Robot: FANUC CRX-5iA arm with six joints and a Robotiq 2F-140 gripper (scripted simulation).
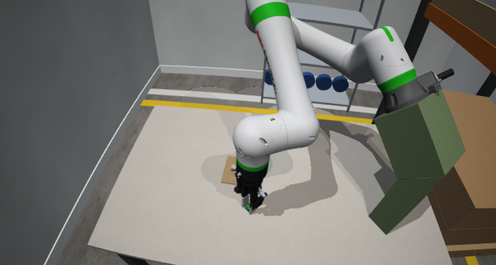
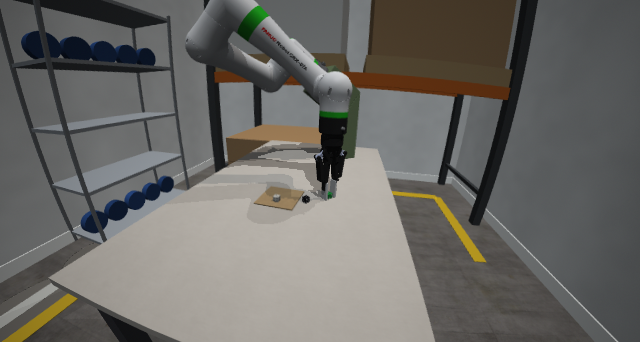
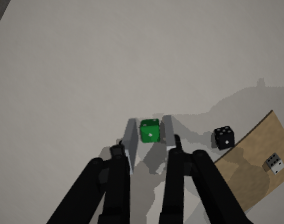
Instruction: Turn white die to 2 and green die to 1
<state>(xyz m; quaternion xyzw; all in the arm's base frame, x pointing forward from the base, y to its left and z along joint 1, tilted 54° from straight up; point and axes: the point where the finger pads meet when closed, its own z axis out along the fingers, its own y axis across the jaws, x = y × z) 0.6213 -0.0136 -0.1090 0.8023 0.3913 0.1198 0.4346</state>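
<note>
My gripper is now 2 cm above the green die. Round my hand: mat: 17 cm to the right, 3 cm below, 2 cm ahead; black die: 8 cm to the right, 4 cm ahead, 2 cm below; white die: 18 cm to the right, 5 cm ahead, 2 cm below.
</note>
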